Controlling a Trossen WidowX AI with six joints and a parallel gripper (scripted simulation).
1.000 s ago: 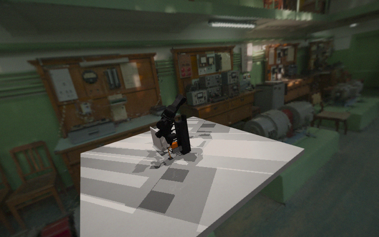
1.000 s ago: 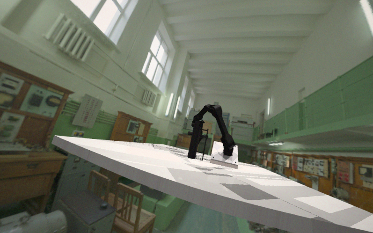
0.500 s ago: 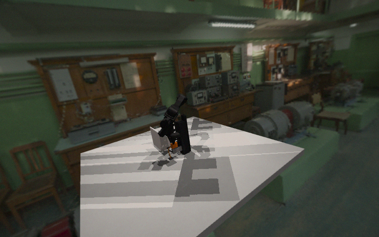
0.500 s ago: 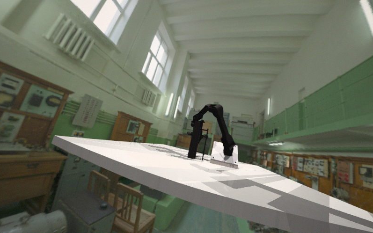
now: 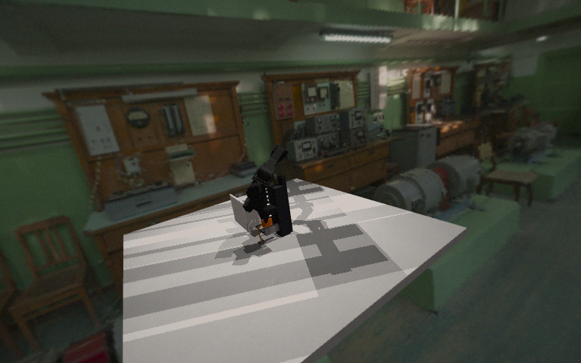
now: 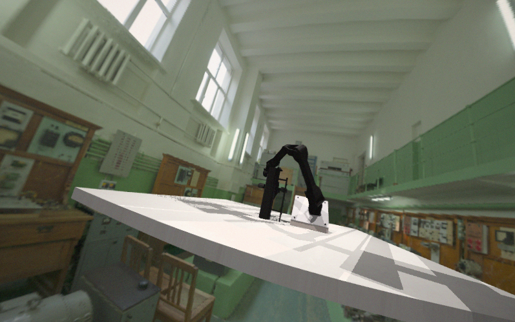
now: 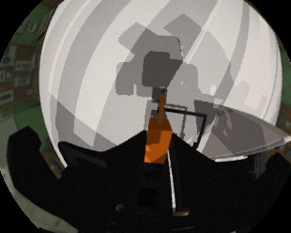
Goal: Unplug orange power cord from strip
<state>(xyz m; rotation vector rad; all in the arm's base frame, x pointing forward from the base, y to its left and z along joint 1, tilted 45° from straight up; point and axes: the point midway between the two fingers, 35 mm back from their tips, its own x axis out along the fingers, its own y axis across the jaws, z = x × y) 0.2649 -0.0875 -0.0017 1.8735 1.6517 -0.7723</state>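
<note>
My gripper tip is now 30 mm to the right of the orange plug.
</note>
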